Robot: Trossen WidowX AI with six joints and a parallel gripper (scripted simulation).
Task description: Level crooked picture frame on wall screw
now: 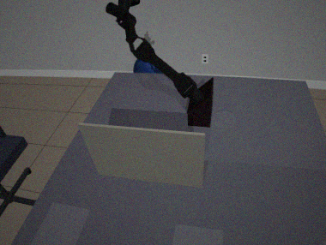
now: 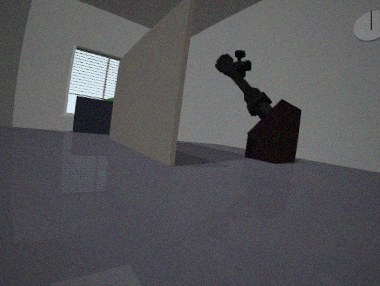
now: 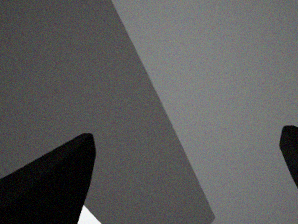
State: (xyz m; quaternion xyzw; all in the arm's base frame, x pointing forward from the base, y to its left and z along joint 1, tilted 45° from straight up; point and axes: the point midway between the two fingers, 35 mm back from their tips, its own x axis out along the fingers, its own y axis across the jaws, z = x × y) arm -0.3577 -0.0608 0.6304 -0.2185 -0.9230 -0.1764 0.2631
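Right now my gripper tip is 750 mm short of the picture frame, 360 mm to the right of it and 440 mm above it. Also, from my gripper tip: wall panel 760 mm ahead, 370 mm to the left, 460 mm below.
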